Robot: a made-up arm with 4 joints. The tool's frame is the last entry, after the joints. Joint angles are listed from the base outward. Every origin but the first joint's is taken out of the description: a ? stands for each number. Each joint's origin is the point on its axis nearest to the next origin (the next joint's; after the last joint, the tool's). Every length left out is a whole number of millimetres.
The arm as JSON. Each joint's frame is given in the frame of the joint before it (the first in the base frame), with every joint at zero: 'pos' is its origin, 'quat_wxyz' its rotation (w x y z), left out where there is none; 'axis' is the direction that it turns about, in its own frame. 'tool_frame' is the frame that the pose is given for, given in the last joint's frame.
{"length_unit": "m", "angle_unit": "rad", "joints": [
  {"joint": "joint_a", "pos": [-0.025, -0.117, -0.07], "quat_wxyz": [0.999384, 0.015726, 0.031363, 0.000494], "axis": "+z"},
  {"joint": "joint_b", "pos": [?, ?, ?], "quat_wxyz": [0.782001, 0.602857, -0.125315, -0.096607], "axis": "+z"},
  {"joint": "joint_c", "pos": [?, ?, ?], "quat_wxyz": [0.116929, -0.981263, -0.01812, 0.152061], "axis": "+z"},
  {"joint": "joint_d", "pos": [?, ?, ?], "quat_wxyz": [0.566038, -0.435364, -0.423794, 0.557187], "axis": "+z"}
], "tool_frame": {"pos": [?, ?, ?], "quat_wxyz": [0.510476, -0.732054, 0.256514, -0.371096]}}
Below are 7 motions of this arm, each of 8 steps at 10 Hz.
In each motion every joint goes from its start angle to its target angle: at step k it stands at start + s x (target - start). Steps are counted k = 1, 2, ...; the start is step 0. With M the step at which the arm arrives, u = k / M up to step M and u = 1 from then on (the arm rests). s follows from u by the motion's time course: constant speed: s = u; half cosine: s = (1 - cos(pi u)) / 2; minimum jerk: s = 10 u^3 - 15 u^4 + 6 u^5.
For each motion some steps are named. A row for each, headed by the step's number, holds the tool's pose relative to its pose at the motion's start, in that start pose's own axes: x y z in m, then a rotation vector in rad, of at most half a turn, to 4 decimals.
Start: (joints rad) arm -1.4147 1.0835 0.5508 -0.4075
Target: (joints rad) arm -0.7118 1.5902 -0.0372 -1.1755
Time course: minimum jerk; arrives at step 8
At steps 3, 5, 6, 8:
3: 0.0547 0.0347 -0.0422 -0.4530 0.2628 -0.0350
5: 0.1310 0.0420 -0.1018 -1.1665 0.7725 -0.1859
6: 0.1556 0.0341 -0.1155 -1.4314 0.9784 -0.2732
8: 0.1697 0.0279 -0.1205 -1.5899 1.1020 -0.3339

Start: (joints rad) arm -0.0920 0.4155 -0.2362 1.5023
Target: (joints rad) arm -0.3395 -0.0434 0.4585 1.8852
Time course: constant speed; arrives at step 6
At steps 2, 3, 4, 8:
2: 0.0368 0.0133 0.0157 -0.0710 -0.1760 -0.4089
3: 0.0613 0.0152 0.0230 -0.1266 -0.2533 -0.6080
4: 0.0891 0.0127 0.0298 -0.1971 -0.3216 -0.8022
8: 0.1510 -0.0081 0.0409 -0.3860 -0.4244 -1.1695

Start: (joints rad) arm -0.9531 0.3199 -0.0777 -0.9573
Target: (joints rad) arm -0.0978 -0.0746 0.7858 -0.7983
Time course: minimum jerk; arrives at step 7
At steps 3, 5, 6, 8:
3: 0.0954 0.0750 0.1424 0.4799 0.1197 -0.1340
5: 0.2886 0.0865 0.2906 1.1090 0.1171 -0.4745
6: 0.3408 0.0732 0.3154 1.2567 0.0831 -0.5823
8: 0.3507 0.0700 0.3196 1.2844 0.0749 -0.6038

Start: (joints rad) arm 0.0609 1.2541 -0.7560 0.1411
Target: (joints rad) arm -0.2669 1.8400 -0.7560 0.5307
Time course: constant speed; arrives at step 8
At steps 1, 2, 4, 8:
1: -0.0186 0.0030 -0.0129 -0.0483 -0.0874 -0.0070
2: -0.0363 0.0061 -0.0267 -0.0973 -0.1737 -0.0126
4: -0.0693 0.0122 -0.0564 -0.1977 -0.3419 -0.0194
8: -0.1250 0.0234 -0.1226 -0.4104 -0.6559 -0.0123

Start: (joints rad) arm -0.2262 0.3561 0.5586 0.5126
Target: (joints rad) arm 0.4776 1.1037 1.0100 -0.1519
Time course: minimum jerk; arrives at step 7
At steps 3, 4, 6, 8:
3: -0.0097 0.0597 -0.1413 -0.3398 0.0578 0.0348
4: -0.0044 0.0747 -0.2452 -0.5860 0.1194 0.0320
6: 0.0147 0.0616 -0.3720 -0.9057 0.2242 -0.0082
8: 0.0164 0.0595 -0.3799 -0.9271 0.2322 -0.0125

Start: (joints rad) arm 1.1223 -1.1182 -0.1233 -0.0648
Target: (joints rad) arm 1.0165 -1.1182 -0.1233 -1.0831
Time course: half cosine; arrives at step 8
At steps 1, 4, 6, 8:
1: -0.0001 -0.0006 0.0010 -0.0102 0.0392 0.0106
4: -0.0030 -0.0081 0.0097 -0.1401 0.5124 0.1435
6: -0.0088 -0.0142 0.0134 -0.2484 0.8707 0.2494
8: -0.0123 -0.0170 0.0146 -0.2958 1.0182 0.2940

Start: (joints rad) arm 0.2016 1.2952 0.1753 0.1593
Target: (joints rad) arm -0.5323 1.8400 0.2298 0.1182
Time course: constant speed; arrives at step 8
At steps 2, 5, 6, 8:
2: -0.0581 -0.0493 -0.0295 0.0232 -0.1837 0.0368
5: -0.1280 -0.1122 -0.0998 0.0418 -0.4660 0.0540
6: -0.1458 -0.1295 -0.1287 0.0441 -0.5605 0.0490
8: -0.1721 -0.1581 -0.1918 0.0434 -0.7484 0.0226

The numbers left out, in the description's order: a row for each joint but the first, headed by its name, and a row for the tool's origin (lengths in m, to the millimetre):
joint_b: 0.218 -0.329 0.0
joint_c: 0.095 -0.039 0.0
joint_d: 0.082 -0.109 0.0
tool: 0.03 0.007 0.0

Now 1 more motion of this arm.
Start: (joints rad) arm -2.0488 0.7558 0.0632 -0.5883
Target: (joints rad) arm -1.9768 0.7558 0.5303 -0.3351
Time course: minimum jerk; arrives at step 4
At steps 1, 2, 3, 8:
1: 0.0018 0.0046 0.0065 0.0527 -0.0173 -0.0138
2: 0.0094 0.0201 0.0320 0.2519 -0.0835 -0.0797
3: 0.0184 0.0322 0.0576 0.4456 -0.1492 -0.1658
8: 0.0210 0.0348 0.0643 0.4952 -0.1661 -0.1915

